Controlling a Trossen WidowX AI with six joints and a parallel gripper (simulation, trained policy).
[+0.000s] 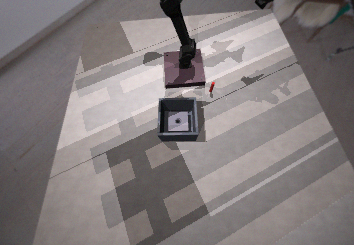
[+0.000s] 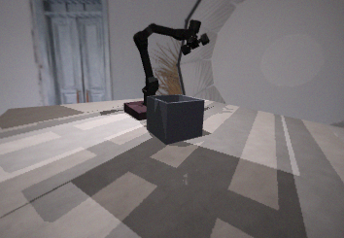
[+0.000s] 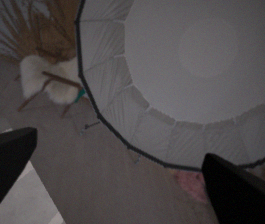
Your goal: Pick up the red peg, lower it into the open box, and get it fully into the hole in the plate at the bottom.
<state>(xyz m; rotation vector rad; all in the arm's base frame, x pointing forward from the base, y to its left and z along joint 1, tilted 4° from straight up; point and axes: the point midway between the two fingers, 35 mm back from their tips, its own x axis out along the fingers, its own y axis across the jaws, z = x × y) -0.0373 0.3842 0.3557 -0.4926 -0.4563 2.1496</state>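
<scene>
The red peg lies 370 mm below my gripper tip, 280 mm to the right of it and 200 mm ahead of it. The rest, counted from my gripper tip: pale plate (470 mm to the right, 370 mm ahead, 360 mm below).
</scene>
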